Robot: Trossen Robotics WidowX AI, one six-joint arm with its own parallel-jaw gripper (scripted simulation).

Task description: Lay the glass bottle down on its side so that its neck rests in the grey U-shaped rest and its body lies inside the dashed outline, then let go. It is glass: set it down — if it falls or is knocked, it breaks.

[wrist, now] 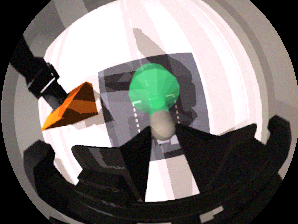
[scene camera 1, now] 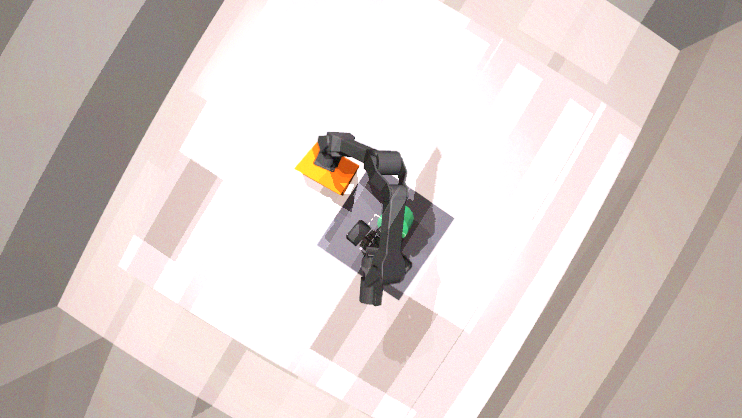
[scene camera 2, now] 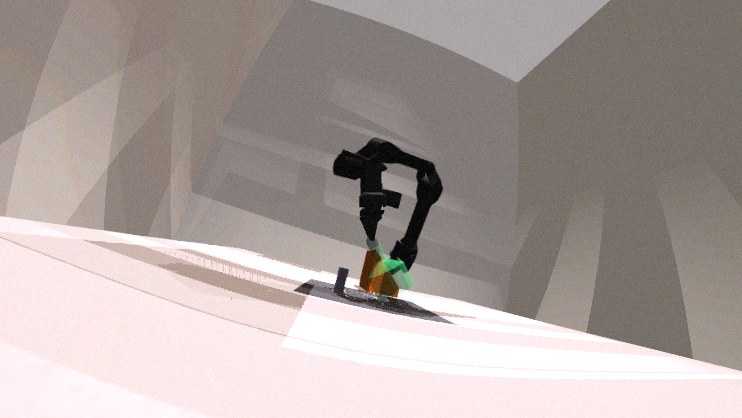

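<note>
There's my gripper (scene camera 2: 371, 241), (wrist: 163, 128), (scene camera 1: 383, 242), so the wrist view has it as well as the scene cameras. A green glass bottle (wrist: 154, 90) is here too, and so is a dark grey mat (scene camera 1: 365, 201), (wrist: 121, 125), (scene camera 2: 312, 287).
</note>
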